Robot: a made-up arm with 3 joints. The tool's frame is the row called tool. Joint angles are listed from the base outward.
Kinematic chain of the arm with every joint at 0, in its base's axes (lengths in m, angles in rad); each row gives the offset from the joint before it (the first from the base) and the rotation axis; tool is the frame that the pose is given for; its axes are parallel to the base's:
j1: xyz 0 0 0.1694 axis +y
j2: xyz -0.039 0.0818 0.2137 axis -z
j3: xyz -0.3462 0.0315 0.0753 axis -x
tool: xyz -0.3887 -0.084 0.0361
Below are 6 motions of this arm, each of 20 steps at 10 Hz.
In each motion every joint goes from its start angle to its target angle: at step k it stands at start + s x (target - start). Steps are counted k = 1, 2, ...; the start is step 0. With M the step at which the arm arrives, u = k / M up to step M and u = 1 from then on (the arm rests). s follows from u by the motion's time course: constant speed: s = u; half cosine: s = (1 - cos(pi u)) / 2; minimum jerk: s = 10 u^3 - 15 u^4 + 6 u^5.
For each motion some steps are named. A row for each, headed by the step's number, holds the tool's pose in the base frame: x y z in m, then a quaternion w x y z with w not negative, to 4 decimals.
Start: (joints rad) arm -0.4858 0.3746 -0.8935
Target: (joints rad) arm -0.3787 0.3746 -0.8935
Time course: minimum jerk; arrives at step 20
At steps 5, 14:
5: -0.7716 0.3048 0.0497 0.8423 0.4521 -0.2865 -0.0634
14: -0.7786 0.3048 0.1106 0.8529 0.4492 -0.2532 -0.0811

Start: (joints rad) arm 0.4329 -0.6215 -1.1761
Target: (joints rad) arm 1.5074 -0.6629 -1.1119
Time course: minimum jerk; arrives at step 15
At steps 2, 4, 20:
2: -0.4551 -0.3744 0.6420 0.7340 0.5714 0.3435 0.1297
4: -0.3983 -0.3772 0.6884 0.7150 0.5754 0.3840 0.1010
20: 0.1915 -0.4005 0.7776 0.4681 0.5530 0.6749 -0.1400

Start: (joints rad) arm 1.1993 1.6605 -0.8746
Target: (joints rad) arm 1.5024 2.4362 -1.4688
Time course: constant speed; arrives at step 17
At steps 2, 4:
2: 0.2441 0.8132 0.2048 0.6672 -0.1586 0.0453 -0.7264
4: 0.2606 0.8013 0.1279 0.6550 -0.1768 0.0022 -0.7347

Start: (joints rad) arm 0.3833 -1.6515 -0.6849
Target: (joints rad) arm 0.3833 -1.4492 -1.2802
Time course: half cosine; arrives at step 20
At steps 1, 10, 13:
1: 0.1685 -0.6463 0.3856 0.5797 0.3565 0.3651 0.6352
10: 0.0812 -0.6539 0.3945 0.5554 0.4483 0.4441 0.5416
13: 0.0393 -0.6540 0.4008 0.5388 0.4904 0.4736 0.4950

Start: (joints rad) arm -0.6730 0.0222 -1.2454
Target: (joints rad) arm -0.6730 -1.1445 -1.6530
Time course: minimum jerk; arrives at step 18
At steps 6, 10, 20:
6: -0.7215 -0.1034 -0.1296 0.7606 0.5503 -0.1934 0.2851
10: -0.6010 -0.3899 -0.0435 0.7284 0.5225 -0.0145 0.4429
20: -0.3960 -0.5863 0.1125 0.6691 0.4626 0.1879 0.5505

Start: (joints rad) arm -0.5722 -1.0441 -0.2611
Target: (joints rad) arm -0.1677 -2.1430 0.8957
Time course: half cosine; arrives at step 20
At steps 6, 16, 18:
6: -0.3331 -0.6360 0.3583 0.7826 -0.1347 -0.1882 0.5779
16: 0.2113 -0.5732 0.5957 0.4482 -0.2805 -0.3740 0.7620
18: 0.2663 -0.5490 0.5996 0.4109 -0.2755 -0.4042 0.7693

